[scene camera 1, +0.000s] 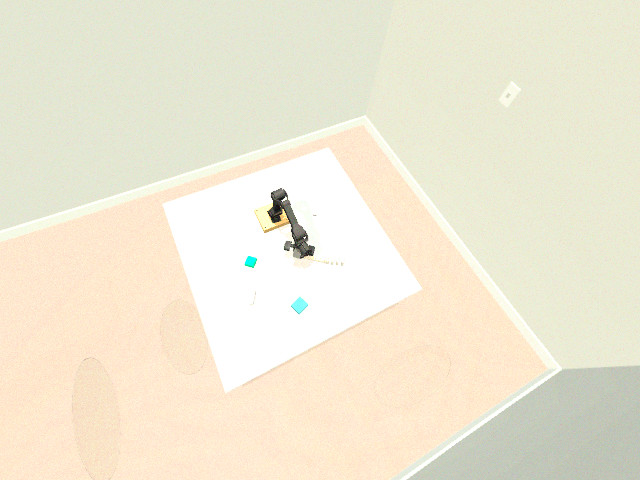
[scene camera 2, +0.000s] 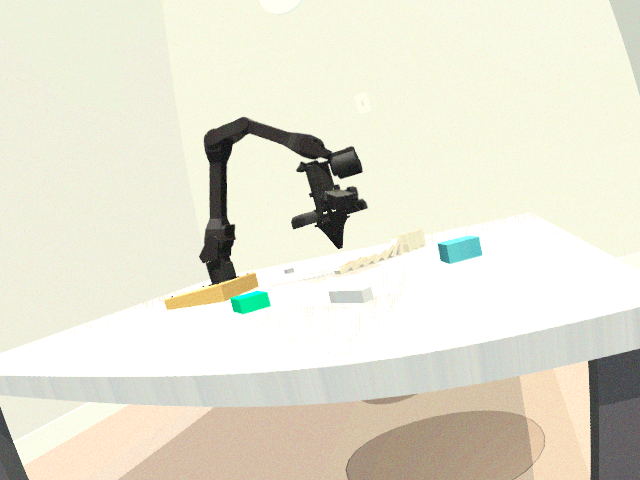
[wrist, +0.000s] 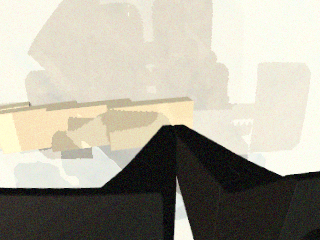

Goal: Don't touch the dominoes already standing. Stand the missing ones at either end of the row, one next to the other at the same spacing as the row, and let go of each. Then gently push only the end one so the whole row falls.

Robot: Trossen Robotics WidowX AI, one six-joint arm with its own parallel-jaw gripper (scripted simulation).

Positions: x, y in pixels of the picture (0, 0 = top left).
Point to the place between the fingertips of my gripper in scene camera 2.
340, 248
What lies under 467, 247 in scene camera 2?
A teal block.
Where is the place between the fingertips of my gripper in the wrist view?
172, 135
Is my gripper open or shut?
Shut.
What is my gripper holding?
Nothing.
